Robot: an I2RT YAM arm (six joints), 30 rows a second.
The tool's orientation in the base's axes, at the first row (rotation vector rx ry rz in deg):
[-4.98, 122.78, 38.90]
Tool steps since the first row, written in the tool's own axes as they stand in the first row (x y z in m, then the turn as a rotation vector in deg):
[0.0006, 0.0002, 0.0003, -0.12, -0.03, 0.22]
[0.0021, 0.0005, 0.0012, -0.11, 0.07, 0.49]
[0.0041, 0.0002, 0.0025, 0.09, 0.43, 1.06]
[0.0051, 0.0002, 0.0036, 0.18, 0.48, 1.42]
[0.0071, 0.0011, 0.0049, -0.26, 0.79, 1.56]
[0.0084, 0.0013, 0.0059, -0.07, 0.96, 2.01]
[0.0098, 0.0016, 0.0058, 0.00, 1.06, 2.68]
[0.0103, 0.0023, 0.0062, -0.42, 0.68, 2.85]
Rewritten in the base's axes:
[-0.0002, 0.0004, -0.0005, 0.24, 0.06, -0.03]
[-0.0006, 0.0014, -0.0020, 0.40, 0.28, -0.12]
[-0.0008, 0.0021, -0.0042, 0.58, 0.91, -0.39]
[-0.0006, 0.0029, -0.0055, 0.77, 1.15, -0.61]
[-0.0012, 0.0046, -0.0073, 1.06, 1.40, -0.20]
[-0.0014, 0.0055, -0.0086, 1.21, 1.80, -0.49]
[-0.0024, 0.0060, -0.0095, 1.62, 2.24, -0.82]
[-0.0026, 0.0068, -0.0098, 2.12, 1.92, -0.75]

